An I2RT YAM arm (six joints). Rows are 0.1 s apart.
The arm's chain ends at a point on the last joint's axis. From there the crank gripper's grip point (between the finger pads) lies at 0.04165 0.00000 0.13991 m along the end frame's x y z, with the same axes.
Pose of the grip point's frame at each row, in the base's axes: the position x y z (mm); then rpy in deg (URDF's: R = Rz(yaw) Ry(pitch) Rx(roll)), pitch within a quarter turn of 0, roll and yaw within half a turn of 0:
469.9 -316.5 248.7 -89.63 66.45 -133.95
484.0 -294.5 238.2 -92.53 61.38 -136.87
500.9 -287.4 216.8 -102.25 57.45 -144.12
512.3 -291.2 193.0 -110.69 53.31 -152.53
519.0 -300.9 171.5 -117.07 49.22 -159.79
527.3 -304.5 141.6 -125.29 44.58 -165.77
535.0 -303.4 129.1 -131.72 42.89 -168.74
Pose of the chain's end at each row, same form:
381.3 -206.8 286.5 -89.63 66.45 -133.95
399.0 -182.6 277.7 -92.53 61.38 -136.87
418.6 -178.2 267.9 -102.25 57.45 -144.12
438.8 -181.9 255.9 -110.69 53.31 -152.53
456.2 -191.2 244.6 -117.07 49.22 -159.79
473.0 -200.5 228.4 -125.29 44.58 -165.77
482.4 -207.4 225.7 -131.72 42.89 -168.74

